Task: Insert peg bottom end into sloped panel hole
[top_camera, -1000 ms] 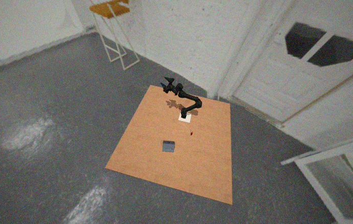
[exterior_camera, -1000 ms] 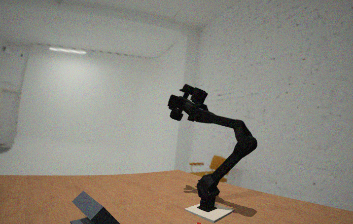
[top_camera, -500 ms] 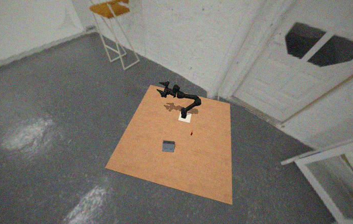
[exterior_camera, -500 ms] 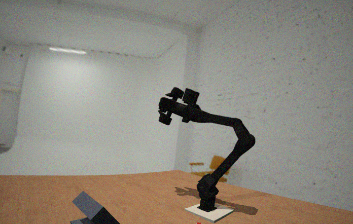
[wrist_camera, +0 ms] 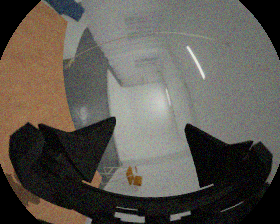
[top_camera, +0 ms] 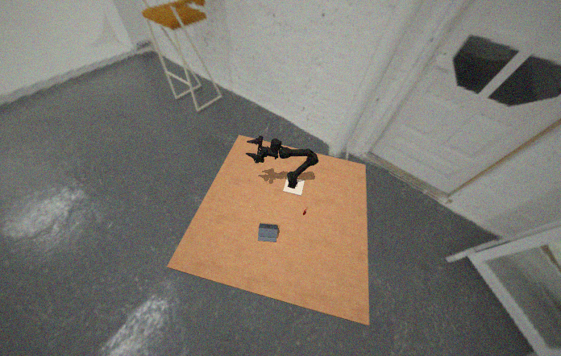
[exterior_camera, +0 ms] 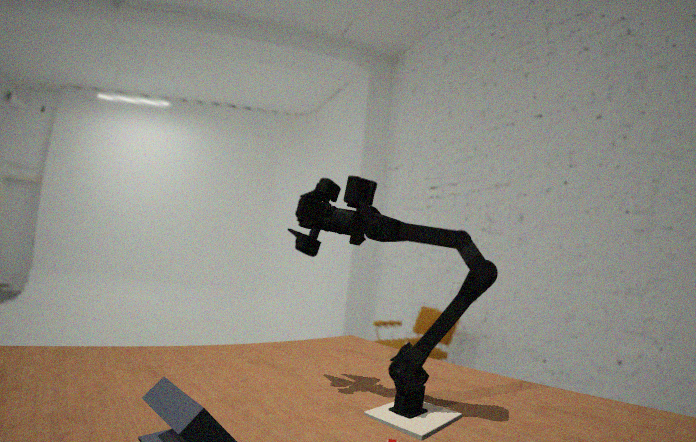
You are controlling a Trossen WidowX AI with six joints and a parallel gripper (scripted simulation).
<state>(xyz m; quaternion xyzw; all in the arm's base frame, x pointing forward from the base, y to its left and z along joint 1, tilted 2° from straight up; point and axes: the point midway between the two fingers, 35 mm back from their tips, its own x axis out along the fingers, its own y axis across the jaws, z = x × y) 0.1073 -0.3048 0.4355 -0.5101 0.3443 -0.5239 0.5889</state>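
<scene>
The red peg lies 51 cm to the left of my gripper tip, 38 cm below it and 12 cm ahead of it. The rest, counted from my gripper tip: grey sloped panel: 39 cm below, 35 cm ahead, 29 cm to the left.
</scene>
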